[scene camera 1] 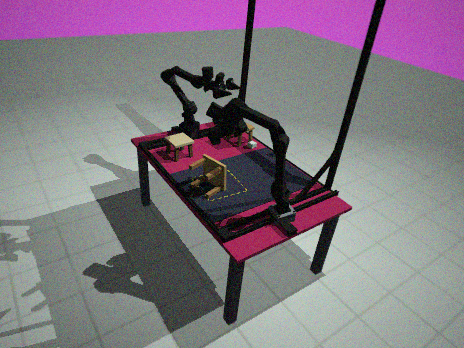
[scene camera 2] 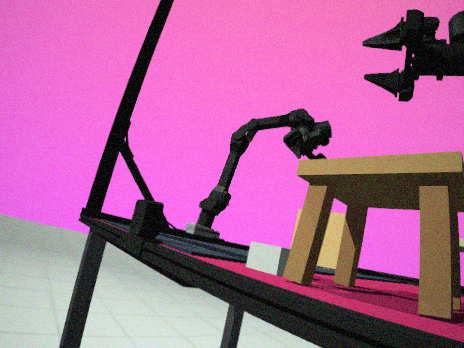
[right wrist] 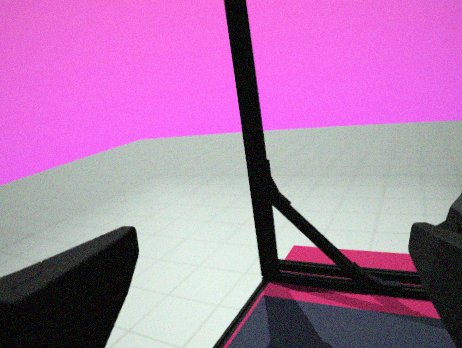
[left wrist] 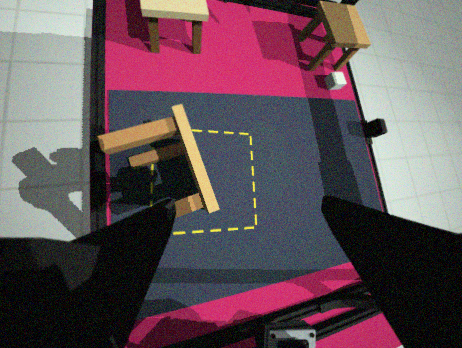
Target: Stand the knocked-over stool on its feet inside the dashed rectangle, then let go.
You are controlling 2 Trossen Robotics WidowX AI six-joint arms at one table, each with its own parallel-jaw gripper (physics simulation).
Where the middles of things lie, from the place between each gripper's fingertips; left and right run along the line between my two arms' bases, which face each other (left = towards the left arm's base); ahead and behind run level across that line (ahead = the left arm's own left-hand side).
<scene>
The small white block (scene camera 2: 270, 259) is 450 mm behind my left hand, 340 mm to the right of it and 300 mm below it.
Right now the small white block is 40 cm below my right hand, 19 cm behind it and 2 cm to the right of it.
</scene>
